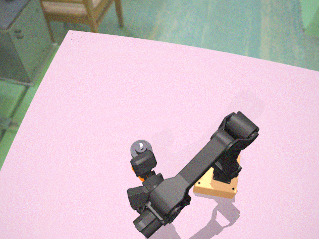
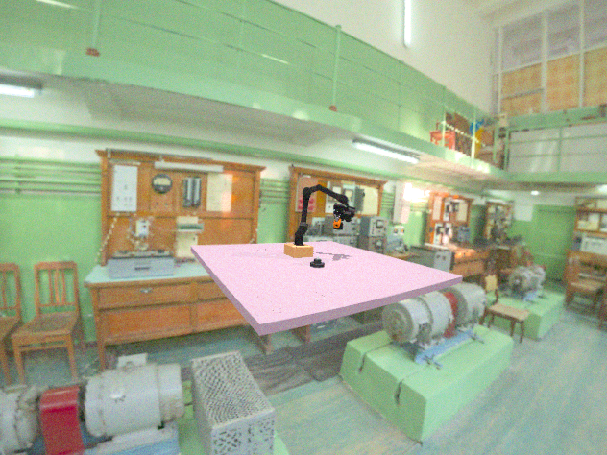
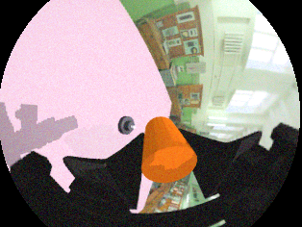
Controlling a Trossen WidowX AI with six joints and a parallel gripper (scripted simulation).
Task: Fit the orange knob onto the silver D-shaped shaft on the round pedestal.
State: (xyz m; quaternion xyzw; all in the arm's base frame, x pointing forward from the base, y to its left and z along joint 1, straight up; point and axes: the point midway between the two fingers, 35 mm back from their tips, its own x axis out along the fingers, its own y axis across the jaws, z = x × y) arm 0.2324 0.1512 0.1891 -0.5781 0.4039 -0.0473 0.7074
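Now: gripper tip 2 cm to the right of the orange knob, 2 cm below it and 2 cm past it. From my gripper tip the other things lie so: dark round pedestal (21 cm below, 15 cm to the right, 6 cm ahead).
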